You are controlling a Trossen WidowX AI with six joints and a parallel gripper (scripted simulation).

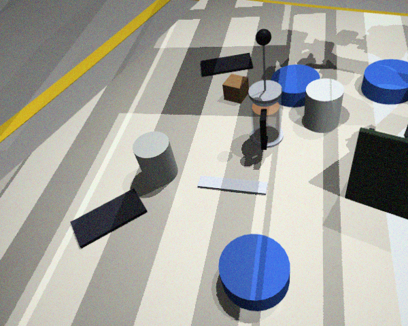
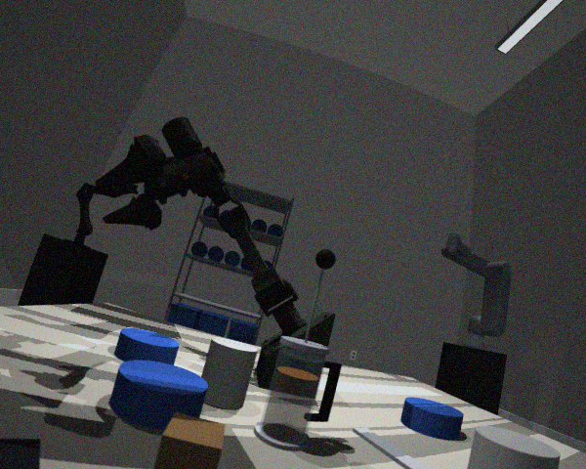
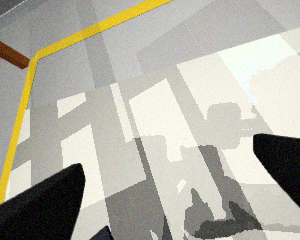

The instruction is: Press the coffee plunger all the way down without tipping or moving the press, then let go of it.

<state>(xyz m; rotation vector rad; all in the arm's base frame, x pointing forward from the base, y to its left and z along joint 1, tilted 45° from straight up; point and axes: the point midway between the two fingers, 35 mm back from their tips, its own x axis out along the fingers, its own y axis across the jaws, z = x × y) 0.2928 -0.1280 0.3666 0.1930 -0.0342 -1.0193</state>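
Right now the coffee press is 38 cm to the left of my gripper tip, 12 cm below it and 1 cm behind it. Round my gripper tip: orange-brown cube: 27 cm to the left, 22 cm below, 14 cm ahead; then pale flat strip: 53 cm to the left, 25 cm below, 2 cm behind.
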